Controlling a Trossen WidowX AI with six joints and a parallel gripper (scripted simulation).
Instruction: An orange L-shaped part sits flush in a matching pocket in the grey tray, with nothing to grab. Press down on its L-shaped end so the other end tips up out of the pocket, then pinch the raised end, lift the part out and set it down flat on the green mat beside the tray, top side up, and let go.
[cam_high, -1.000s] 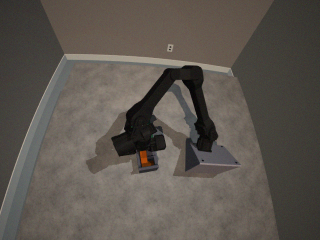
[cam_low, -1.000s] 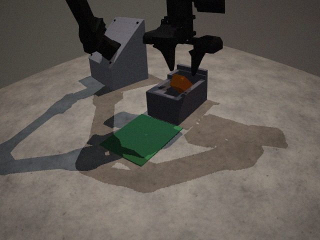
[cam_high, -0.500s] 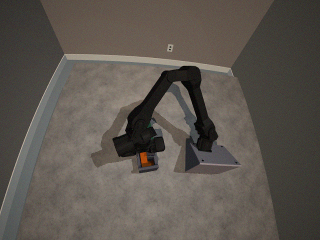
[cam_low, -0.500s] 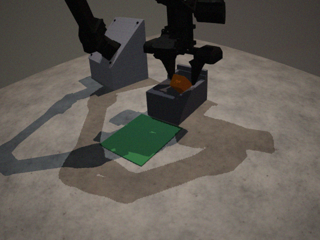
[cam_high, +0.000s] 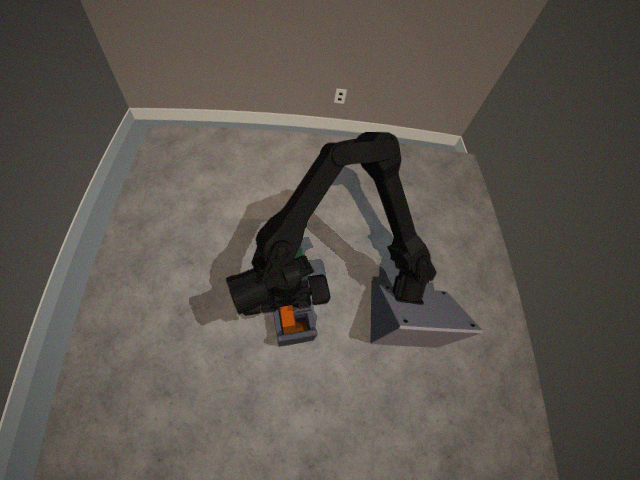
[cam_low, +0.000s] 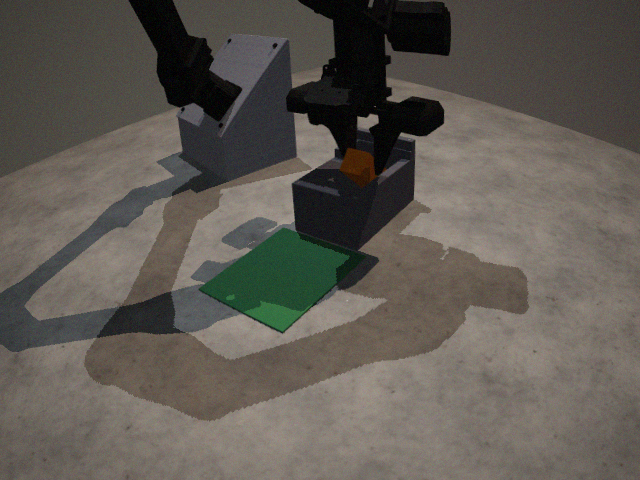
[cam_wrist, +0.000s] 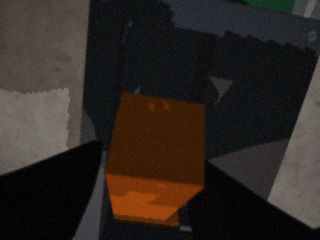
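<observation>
The orange L-shaped part is 30 mm behind my gripper tip, 30 mm to the left of it and 30 mm below it. From my gripper tip the other things lie so: green mat 30 mm ahead, 140 mm to the right, 80 mm below.
</observation>
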